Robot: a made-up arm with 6 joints.
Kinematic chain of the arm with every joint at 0, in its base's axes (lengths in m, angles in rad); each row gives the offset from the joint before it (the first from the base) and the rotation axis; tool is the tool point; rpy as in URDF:
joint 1: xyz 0 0 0.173 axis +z
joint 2: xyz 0 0 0 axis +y
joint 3: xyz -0.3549 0 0.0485 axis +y
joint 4: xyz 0.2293 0 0.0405 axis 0.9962 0 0.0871
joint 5: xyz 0 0 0 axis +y
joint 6: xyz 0.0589 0 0.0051 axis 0.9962 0 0.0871
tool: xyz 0 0 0 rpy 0 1.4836 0
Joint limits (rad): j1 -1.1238..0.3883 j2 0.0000..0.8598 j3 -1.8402..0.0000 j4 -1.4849..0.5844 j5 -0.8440..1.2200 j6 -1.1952..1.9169
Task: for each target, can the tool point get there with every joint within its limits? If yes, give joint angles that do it. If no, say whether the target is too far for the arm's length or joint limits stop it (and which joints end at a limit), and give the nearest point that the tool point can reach.
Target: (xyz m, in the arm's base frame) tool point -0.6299 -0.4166 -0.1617
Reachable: no: too far | nearest point -0.4654 -0.2045 0.4539 | short by 0.672 m
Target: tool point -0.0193 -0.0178 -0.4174
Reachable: no: joint limits stop it (at a limit: joint 1, joint 2, joint 3, joint 5) | nearest point -0.0928 -0.0388 0.2084 | short by 0.630 m
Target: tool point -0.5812 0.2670 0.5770
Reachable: no: too far | nearest point -0.4475 0.2056 0.4841 | short by 0.174 m
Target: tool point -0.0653 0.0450 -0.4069
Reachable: no: joint limits stop it (at a limit: joint 2, joint 3, joint 5) | nearest point -0.0828 0.0571 0.2084 | short by 0.616 m
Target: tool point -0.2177 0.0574 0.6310
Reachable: yes | joints -0.2011 0.3924 -1.4621 -0.7458 -0.3235 0.4153
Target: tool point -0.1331 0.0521 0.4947
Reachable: yes | joints -0.5216 0.2032 -0.9257 -0.7470 0.5549 -0.6734
